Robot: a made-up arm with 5 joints.
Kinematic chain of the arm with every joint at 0, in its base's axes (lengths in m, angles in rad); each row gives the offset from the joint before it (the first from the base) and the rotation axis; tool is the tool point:
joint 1: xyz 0 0 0.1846 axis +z
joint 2: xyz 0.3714 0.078 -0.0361 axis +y
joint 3: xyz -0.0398 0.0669 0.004 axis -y
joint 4: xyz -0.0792 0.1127 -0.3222 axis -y
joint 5: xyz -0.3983 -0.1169 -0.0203 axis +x
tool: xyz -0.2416 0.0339 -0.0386
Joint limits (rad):
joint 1: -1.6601..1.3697
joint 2: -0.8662..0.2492
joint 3: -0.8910..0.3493
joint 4: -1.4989..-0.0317
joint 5: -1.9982..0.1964
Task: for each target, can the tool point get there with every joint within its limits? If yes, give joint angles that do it. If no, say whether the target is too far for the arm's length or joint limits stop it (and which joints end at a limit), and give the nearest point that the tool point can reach.
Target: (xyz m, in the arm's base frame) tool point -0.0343 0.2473 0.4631
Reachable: yes | joints -0.9941 0.1083 -0.3982 -0.6108 -1.4591
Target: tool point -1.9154 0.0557 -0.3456
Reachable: no: too far | nearest point -0.4855 0.0141 -0.0401 | short by 1.463 m
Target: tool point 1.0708 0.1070 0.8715
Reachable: no: joint limits stop it (at a limit: joint 2, joint 3, joint 5) | nearest point 0.5458 0.0545 0.4901 | short by 0.651 m
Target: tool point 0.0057 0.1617 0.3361
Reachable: yes | joints -0.0242 -0.7594 -0.5007 -1.3702 -0.2966
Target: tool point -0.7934 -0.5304 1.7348
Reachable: no: too far | nearest point -0.2743 -0.1834 0.6756 | short by 1.230 m
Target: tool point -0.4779 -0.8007 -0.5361
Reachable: no: joint limits stop it (at a limit: joint 1, joint 4) | nearest point -0.2356 -0.3333 -0.2591 | short by 0.595 m
